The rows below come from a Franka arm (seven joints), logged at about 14 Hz.
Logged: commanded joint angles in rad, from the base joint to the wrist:
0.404, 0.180, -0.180, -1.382, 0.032, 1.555, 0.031
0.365, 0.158, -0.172, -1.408, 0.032, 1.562, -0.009
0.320, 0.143, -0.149, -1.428, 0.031, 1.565, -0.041
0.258, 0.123, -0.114, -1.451, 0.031, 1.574, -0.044
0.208, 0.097, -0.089, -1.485, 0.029, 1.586, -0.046
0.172, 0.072, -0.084, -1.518, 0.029, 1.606, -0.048
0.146, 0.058, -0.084, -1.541, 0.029, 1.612, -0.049
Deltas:
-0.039, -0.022, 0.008, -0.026, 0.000, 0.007, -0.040
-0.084, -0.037, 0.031, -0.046, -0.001, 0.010, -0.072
-0.146, -0.057, 0.066, -0.069, -0.001, 0.019, -0.075
-0.196, -0.083, 0.091, -0.103, -0.003, 0.031, -0.077
-0.232, -0.108, 0.096, -0.136, -0.003, 0.051, -0.079
-0.258, -0.122, 0.096, -0.159, -0.003, 0.057, -0.080

